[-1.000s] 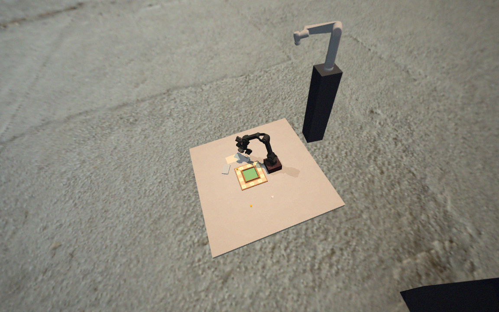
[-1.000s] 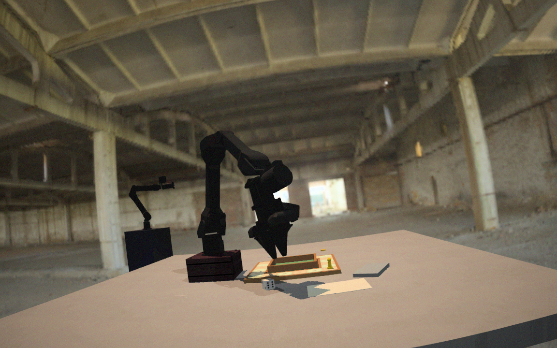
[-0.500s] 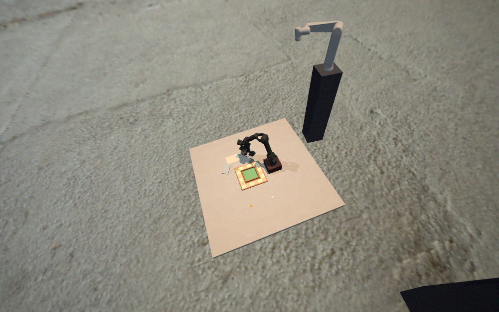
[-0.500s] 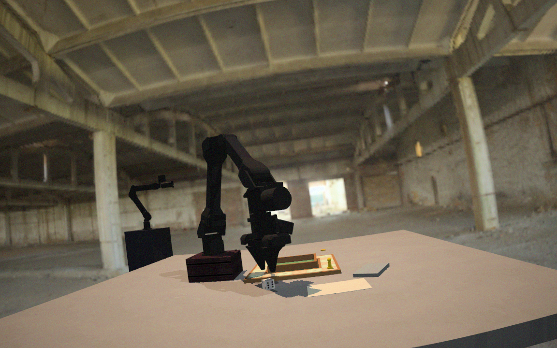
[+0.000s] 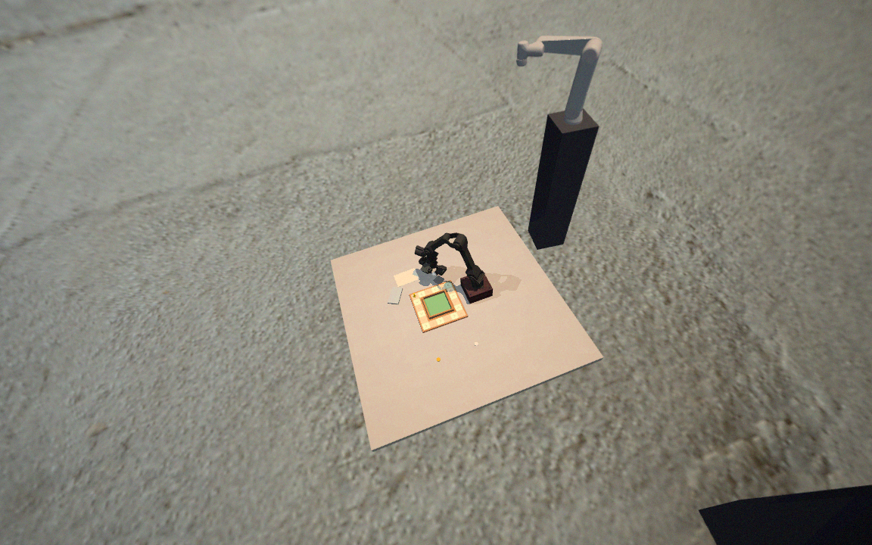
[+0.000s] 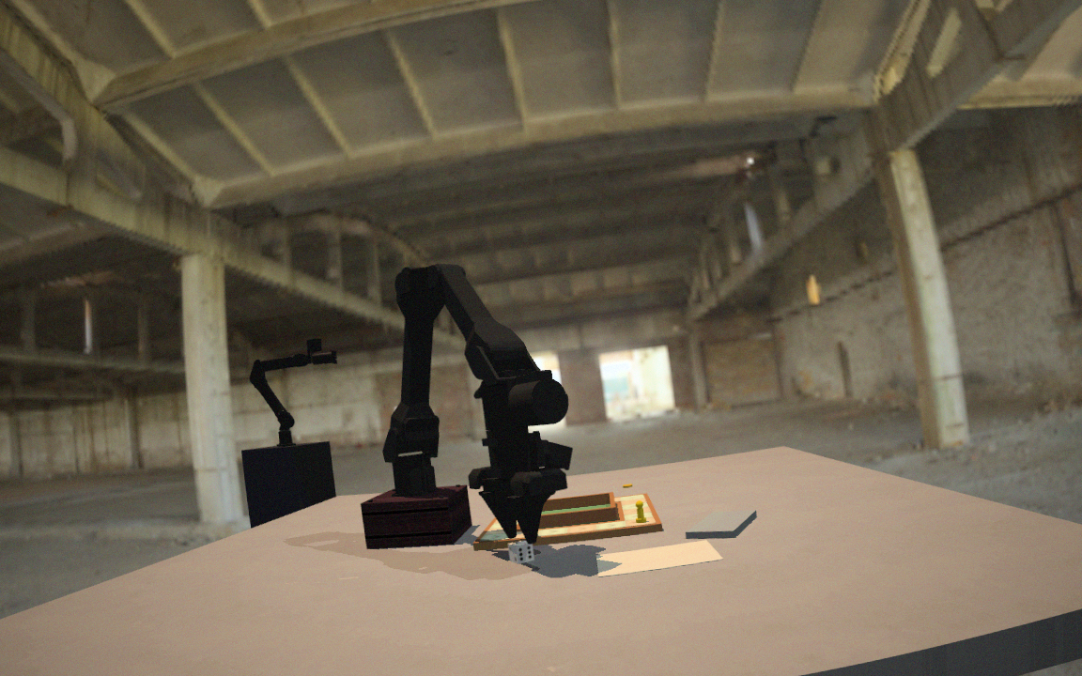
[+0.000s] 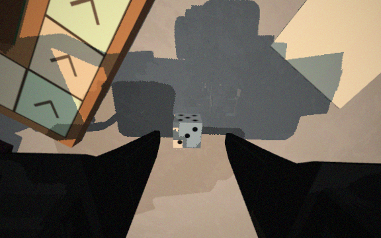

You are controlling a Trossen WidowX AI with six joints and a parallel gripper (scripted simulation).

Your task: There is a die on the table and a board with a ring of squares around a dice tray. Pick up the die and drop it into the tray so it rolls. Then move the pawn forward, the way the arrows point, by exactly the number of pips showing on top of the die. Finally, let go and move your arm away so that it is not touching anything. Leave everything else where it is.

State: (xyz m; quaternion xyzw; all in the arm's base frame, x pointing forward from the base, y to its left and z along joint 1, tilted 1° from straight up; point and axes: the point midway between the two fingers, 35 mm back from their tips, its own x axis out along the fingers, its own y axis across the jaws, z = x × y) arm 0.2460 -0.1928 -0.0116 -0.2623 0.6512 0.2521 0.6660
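Right now the white die is 2 cm below my gripper tip. The rest, counted from my gripper tip: yellow pawn (15 cm ahead, 14 cm to the left); cream card (18 cm ahead, 3 cm to the right, 3 cm below); green tray (2 cm ahead, 23 cm to the left, 2 cm below).
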